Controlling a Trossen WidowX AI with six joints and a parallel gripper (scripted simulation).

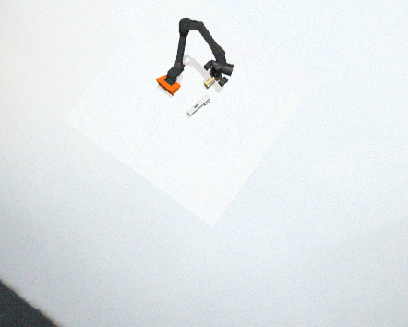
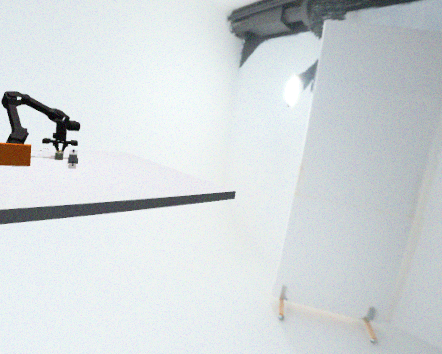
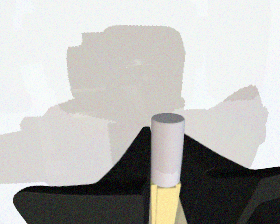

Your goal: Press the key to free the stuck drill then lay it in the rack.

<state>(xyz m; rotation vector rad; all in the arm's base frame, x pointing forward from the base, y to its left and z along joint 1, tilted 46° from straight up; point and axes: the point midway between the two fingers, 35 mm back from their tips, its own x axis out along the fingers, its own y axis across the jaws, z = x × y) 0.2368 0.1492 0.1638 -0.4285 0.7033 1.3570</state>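
Now: gripper tip 1 cm past the drill, 4 cm to the left of it and 4 cm below it. Also, from my gripper tip: key: 2 cm ahead, 26 cm to the right, 4 cm above; rack: 1 cm behind, 5 cm to the right, 1 cm above; grey block: 2 cm ahead, 23 cm to the right, 3 cm above.
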